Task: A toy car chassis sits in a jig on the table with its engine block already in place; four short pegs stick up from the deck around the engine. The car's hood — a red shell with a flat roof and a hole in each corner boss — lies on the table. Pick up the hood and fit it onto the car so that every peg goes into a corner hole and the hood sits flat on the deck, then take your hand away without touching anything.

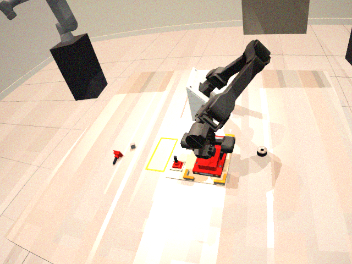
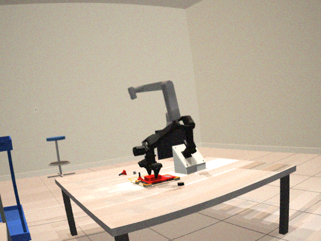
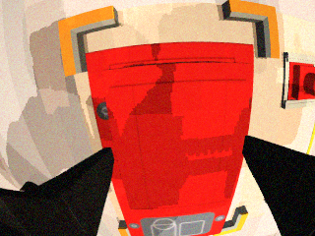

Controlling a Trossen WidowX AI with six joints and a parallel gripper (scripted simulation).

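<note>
Right now the red hood is right at my gripper tip. The rest, counted from my gripper tip: black-and-white wheel 20 cm to the left, 5 cm behind, 3 cm below; then grey engine block 1 cm below.
</note>
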